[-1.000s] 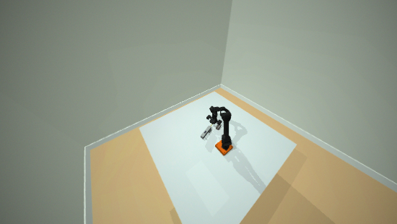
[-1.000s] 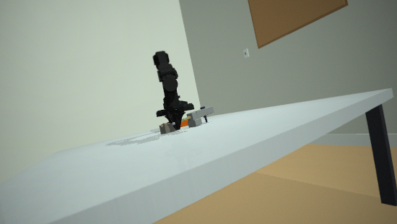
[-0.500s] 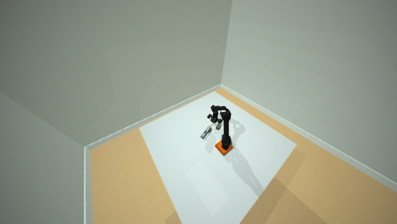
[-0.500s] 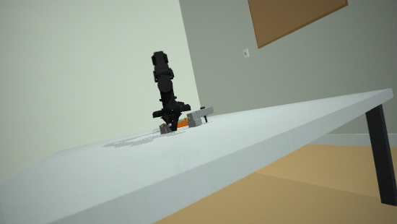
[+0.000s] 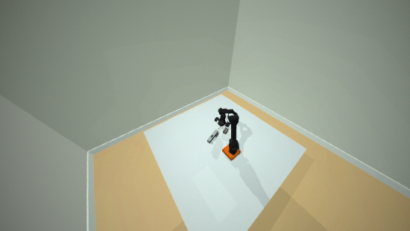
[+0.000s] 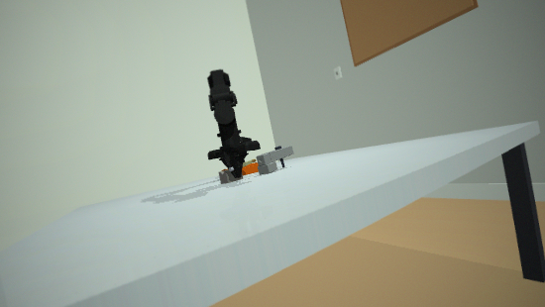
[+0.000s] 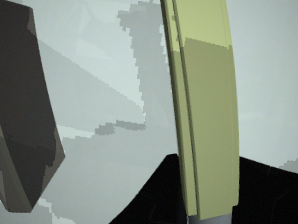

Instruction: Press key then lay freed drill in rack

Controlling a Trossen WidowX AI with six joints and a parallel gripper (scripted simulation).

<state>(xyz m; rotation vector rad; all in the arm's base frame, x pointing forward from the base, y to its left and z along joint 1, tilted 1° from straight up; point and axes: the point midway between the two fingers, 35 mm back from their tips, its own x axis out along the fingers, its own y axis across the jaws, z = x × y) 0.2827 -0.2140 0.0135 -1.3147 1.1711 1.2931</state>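
The drill lies 40 mm to the left of my gripper tip and 40 mm above it. From my gripper tip the other things lie so: rack: 80 mm behind, 30 mm to the left, 10 mm above.
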